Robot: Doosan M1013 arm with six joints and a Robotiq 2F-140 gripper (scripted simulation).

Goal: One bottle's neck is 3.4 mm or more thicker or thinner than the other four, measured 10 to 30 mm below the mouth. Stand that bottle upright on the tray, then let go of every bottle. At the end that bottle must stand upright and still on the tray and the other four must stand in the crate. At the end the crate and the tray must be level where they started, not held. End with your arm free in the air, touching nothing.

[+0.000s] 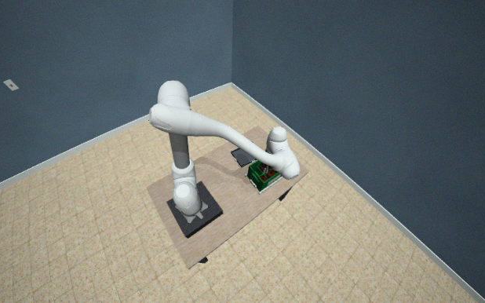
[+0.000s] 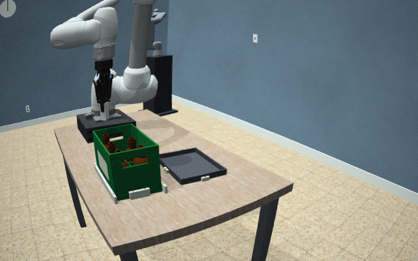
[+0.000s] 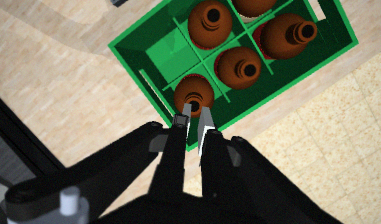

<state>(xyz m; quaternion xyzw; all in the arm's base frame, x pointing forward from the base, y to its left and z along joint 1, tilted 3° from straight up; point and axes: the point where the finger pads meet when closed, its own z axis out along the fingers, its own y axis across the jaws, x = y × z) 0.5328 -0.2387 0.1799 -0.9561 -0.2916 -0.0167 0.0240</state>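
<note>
The green crate is 90 mm ahead of my hand, 20 mm to the left of it and 180 mm below it. Also, from my hand: dark tray: 150 mm ahead, 300 mm to the left, 250 mm below; then brown bottle: 190 mm ahead, 50 mm to the left, 170 mm below.
</note>
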